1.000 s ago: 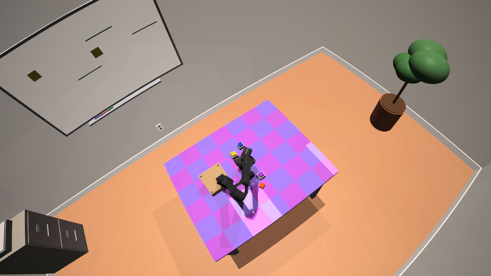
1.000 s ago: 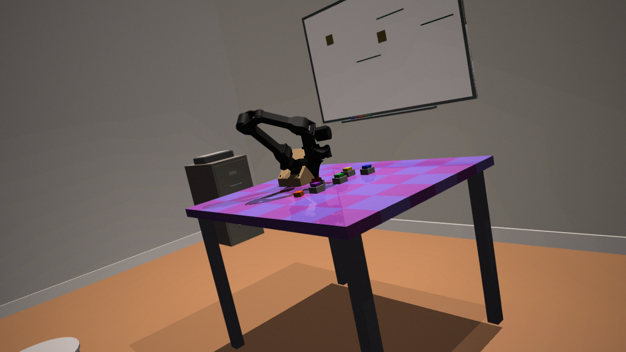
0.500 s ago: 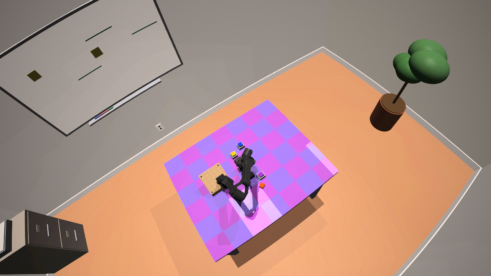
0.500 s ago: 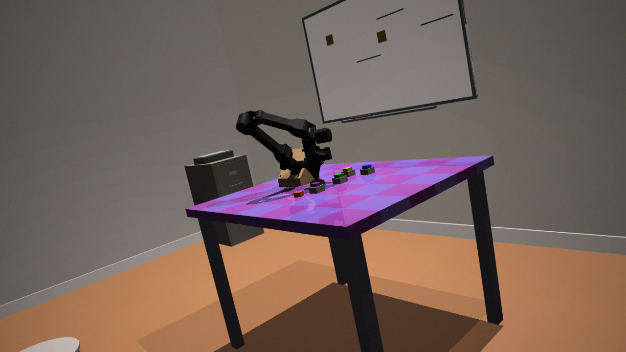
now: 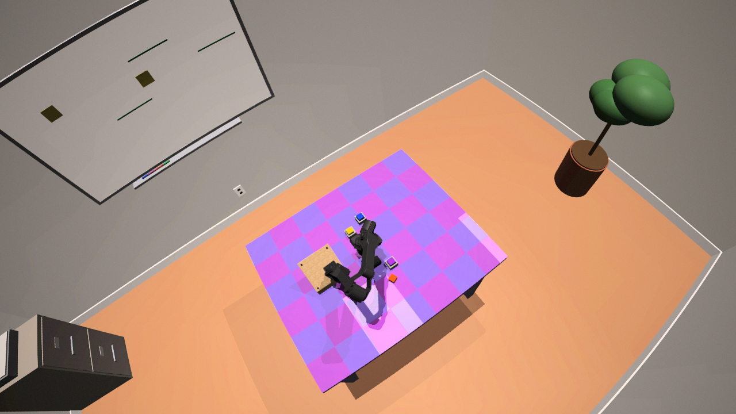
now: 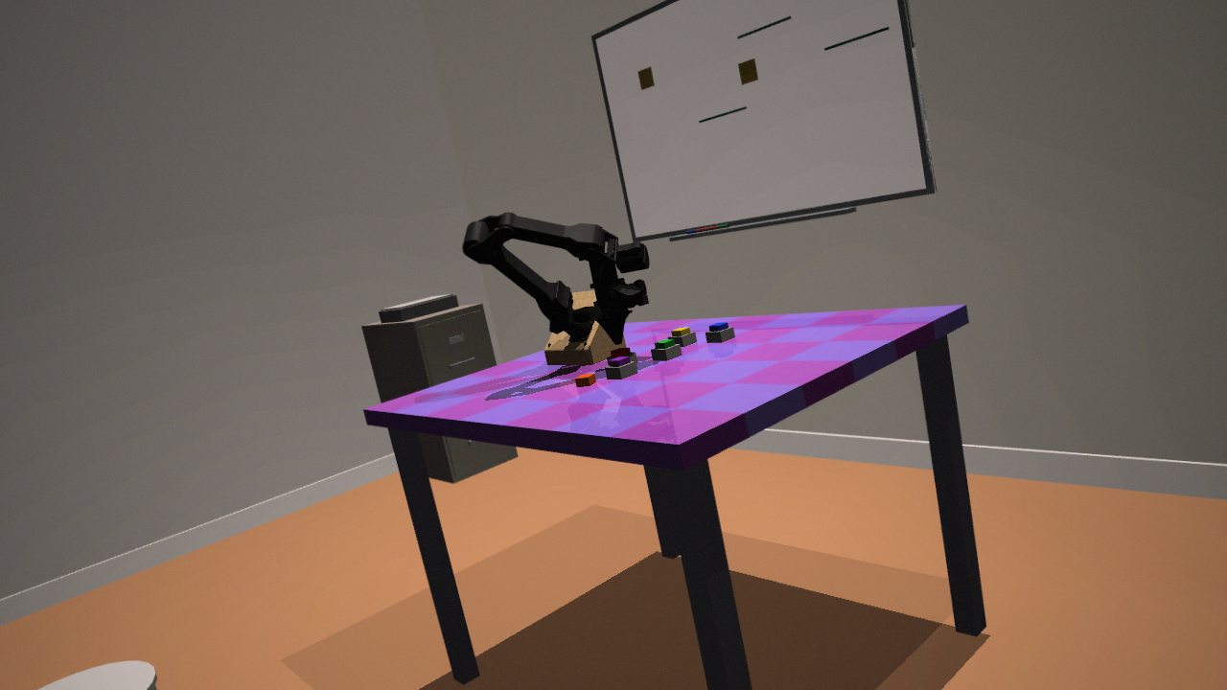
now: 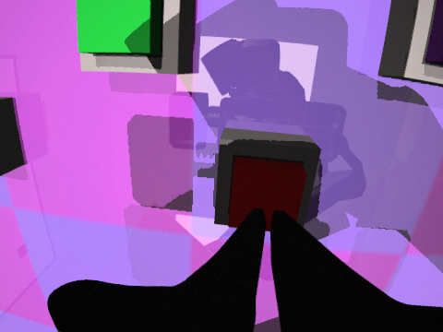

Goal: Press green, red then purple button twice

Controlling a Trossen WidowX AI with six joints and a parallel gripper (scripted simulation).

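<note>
Now: gripper tip 2 cm above the red button. The rest, counted from my gripper tip: green button: 8 cm ahead, 7 cm to the left, 2 cm below; yellow button: 2 cm ahead, 19 cm to the left, 2 cm below; small orange block: 4 cm ahead, 15 cm to the right, 4 cm below.
</note>
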